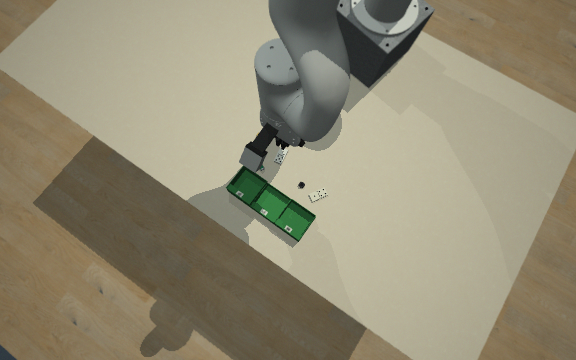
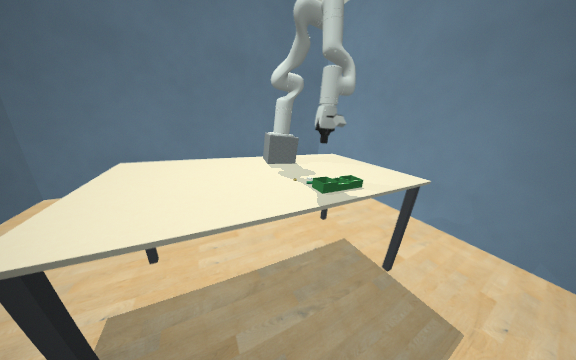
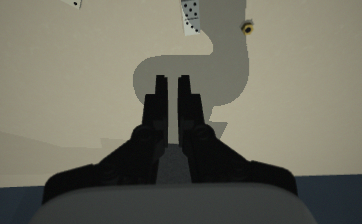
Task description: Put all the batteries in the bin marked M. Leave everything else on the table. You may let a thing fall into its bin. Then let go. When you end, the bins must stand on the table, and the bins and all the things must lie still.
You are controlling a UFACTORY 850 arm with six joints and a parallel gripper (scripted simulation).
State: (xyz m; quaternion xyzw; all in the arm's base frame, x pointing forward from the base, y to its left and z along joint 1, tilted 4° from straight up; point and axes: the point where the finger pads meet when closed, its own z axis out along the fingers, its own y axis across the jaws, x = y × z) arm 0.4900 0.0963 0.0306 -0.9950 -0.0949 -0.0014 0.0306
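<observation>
Right now my hand is 20 cm above the row of green bins, 10 cm short of it and 5 cm to the right of it. Also, from my hand: white domino (21 cm below, 4 cm to the right, 2 cm behind); green AA battery (21 cm below, 7 cm to the right, 4 cm ahead); small black piece (22 cm below, 7 cm to the left).
</observation>
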